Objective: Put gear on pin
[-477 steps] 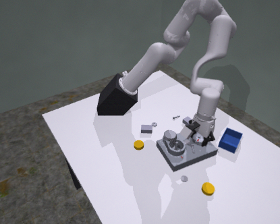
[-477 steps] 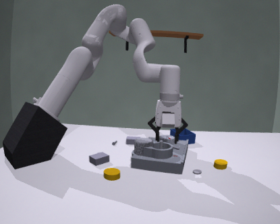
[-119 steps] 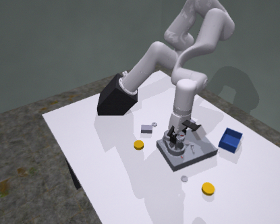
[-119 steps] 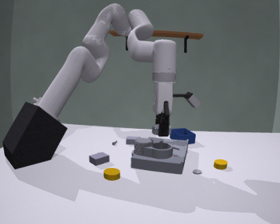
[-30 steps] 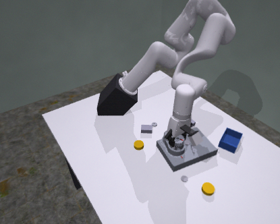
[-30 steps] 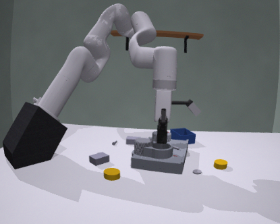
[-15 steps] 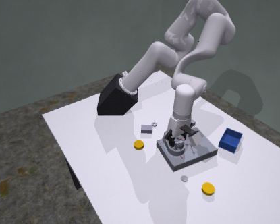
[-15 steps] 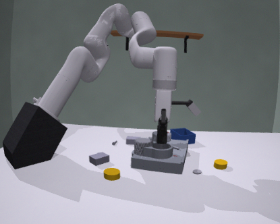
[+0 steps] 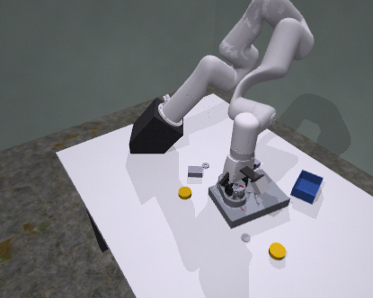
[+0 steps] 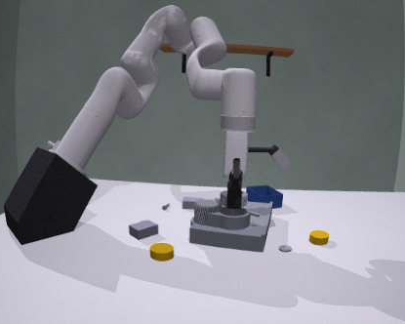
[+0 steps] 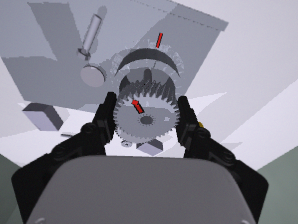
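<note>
Right now my hand is right at the grey gear. Also, from my hand: grey block (21 cm behind, 4 cm to the right, 9 cm below); then screw (22 cm behind, 15 cm to the left, 10 cm below); then grey disc (13 cm ahead, 4 cm to the right, 10 cm below).
</note>
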